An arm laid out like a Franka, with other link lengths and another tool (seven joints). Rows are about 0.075 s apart.
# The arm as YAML. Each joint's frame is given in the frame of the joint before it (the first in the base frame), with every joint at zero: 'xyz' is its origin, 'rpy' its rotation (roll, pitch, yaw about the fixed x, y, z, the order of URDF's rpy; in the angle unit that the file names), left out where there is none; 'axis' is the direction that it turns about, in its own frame. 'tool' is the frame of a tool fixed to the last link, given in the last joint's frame.
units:
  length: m
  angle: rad
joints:
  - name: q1
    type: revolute
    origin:
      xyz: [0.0, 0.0, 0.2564]
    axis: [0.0, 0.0, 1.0]
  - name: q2
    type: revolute
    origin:
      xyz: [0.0, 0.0, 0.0]
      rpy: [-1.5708, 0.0, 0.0]
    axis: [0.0, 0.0, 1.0]
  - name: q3
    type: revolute
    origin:
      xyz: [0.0, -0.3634, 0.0]
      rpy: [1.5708, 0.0, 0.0]
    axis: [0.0, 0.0, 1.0]
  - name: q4
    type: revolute
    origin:
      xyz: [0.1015, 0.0, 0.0]
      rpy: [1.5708, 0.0, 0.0]
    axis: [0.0, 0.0, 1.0]
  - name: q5
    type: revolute
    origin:
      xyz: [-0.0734, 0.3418, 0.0]
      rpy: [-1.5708, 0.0, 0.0]
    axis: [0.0, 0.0, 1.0]
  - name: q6
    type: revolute
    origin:
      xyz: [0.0, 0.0, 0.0]
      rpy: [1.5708, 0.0, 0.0]
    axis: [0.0, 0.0, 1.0]
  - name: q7
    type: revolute
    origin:
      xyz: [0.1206, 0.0, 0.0]
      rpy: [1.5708, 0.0, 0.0]
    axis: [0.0, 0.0, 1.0]
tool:
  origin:
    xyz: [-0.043, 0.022, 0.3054]
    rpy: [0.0, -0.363, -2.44]
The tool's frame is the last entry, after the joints.
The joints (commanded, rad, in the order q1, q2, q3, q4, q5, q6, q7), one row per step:
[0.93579, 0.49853, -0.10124, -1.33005, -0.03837, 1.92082, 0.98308]
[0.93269, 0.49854, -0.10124, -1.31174, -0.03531, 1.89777, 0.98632]
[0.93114, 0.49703, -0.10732, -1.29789, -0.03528, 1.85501, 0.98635]
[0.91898, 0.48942, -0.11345, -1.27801, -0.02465, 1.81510, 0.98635]
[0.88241, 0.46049, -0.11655, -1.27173, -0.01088, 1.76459, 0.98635]
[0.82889, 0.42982, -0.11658, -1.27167, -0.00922, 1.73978, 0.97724]
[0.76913, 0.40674, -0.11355, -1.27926, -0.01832, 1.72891, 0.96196]
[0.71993, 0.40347, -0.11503, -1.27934, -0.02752, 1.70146, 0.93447]
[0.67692, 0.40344, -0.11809, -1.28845, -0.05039, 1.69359, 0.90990]
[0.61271, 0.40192, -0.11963, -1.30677, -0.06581, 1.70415, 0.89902]
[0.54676, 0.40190, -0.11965, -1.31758, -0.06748, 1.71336, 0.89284]
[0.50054, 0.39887, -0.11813, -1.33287, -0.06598, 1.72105, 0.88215]
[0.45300, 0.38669, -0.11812, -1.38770, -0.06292, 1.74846, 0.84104]
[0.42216, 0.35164, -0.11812, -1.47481, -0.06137, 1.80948, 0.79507]
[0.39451, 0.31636, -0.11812, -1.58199, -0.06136, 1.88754, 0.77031]
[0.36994, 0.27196, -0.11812, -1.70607, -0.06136, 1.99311, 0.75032]
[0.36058, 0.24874, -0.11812, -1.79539, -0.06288, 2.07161, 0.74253]
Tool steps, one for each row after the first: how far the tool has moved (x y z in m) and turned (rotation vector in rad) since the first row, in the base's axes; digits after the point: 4 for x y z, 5 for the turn. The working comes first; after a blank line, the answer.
Tool pose at each row, in the base's axes (x y z in m, rotation vector in rad; the steps are taken from these numbers as rounded here):
[0.4671, 0.5458, 0.2142, 1.10404, 2.46193, -0.11229]
[0.4673, 0.5442, 0.2201, 1.11465, 2.46184, -0.11929]
[0.4655, 0.5345, 0.2233, 1.12070, 2.46311, -0.15850]
[0.4687, 0.5241, 0.2338, 1.14930, 2.46255, -0.17759]
[0.4771, 0.4987, 0.2522, 1.20927, 2.45625, -0.20434]
[0.4973, 0.4672, 0.2710, 1.26958, 2.43190, -0.20842]
[0.5205, 0.4315, 0.2823, 1.31870, 2.40056, -0.21838]
[0.5366, 0.3962, 0.2821, 1.34031, 2.38791, -0.26350]
[0.5539, 0.3615, 0.2778, 1.35114, 2.36388, -0.30611]
[0.5771, 0.3188, 0.2721, 1.40679, 2.32199, -0.33966]
[0.5969, 0.2791, 0.2683, 1.47670, 2.28386, -0.36063]
[0.6068, 0.2510, 0.2643, 1.51840, 2.26588, -0.37580]
[0.6106, 0.2174, 0.2513, 1.52819, 2.27574, -0.39733]
[0.6093, 0.1934, 0.2417, 1.51133, 2.29047, -0.38296]
[0.6039, 0.1716, 0.2246, 1.51360, 2.29295, -0.37477]
[0.5978, 0.1529, 0.2078, 1.51589, 2.28441, -0.34291]
[0.5905, 0.1445, 0.1907, 1.51335, 2.28169, -0.32722]

[0.0002, -0.0016, 0.0059, -0.00125, 0.00520, -0.00810]
[-0.0016, -0.0113, 0.0091, -0.02344, 0.02085, -0.01799]
[0.0016, -0.0217, 0.0196, -0.02673, 0.03506, -0.03982]
[0.0100, -0.0471, 0.0380, -0.02673, 0.05687, -0.08448]
[0.0302, -0.0786, 0.0568, -0.01853, 0.05698, -0.13045]
[0.0534, -0.1143, 0.0681, -0.01939, 0.05073, -0.17224]
[0.0695, -0.1496, 0.0679, -0.04387, 0.06361, -0.19669]
[0.0868, -0.1843, 0.0636, -0.07408, 0.06327, -0.21743]
[0.1100, -0.2270, 0.0579, -0.08951, 0.06180, -0.27063]
[0.1298, -0.2667, 0.0541, -0.09040, 0.06555, -0.32966]
[0.1397, -0.2948, 0.0501, -0.09044, 0.07350, -0.36361]
[0.1435, -0.3284, 0.0371, -0.09611, 0.09361, -0.36952]
[0.1422, -0.3524, 0.0275, -0.08880, 0.09291, -0.35211]
[0.1368, -0.3742, 0.0104, -0.08235, 0.09256, -0.35142]
[0.1307, -0.3929, -0.0064, -0.06571, 0.07443, -0.35081]
[0.1234, -0.4013, -0.0235, -0.05824, 0.06532, -0.34777]

